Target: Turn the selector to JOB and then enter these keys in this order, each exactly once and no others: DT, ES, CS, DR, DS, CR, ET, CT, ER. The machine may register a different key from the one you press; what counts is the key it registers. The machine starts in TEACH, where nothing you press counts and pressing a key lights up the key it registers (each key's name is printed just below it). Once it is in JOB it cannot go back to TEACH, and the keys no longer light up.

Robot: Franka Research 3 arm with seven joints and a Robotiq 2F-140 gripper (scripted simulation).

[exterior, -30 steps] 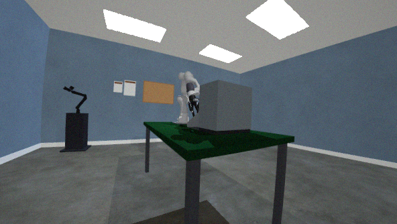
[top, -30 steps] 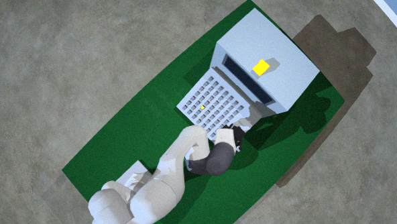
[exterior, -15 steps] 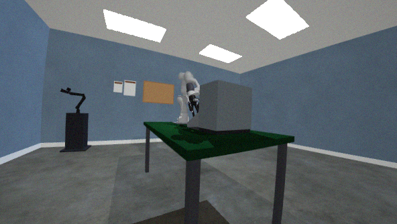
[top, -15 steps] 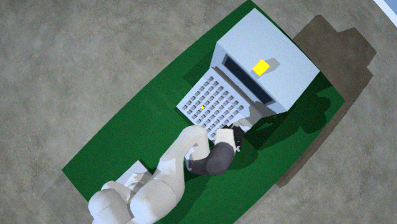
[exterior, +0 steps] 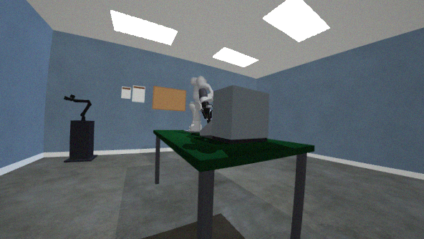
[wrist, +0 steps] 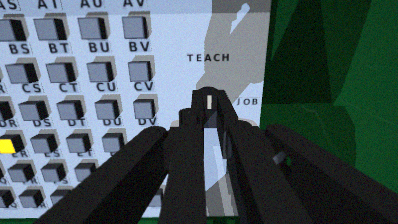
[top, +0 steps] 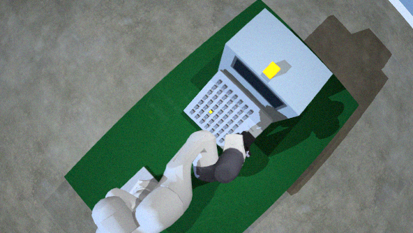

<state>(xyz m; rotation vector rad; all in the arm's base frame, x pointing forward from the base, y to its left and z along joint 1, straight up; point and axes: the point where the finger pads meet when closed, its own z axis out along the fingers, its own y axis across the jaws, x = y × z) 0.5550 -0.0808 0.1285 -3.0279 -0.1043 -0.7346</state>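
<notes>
Now: the round selector knob 20 mm ahead of my hand and 20 mm below it. Round my hand: key (30 mm behind, 190 mm to the left, 50 mm below); then sloping keyboard (30 mm ahead, 110 mm to the left, 70 mm below).
</notes>
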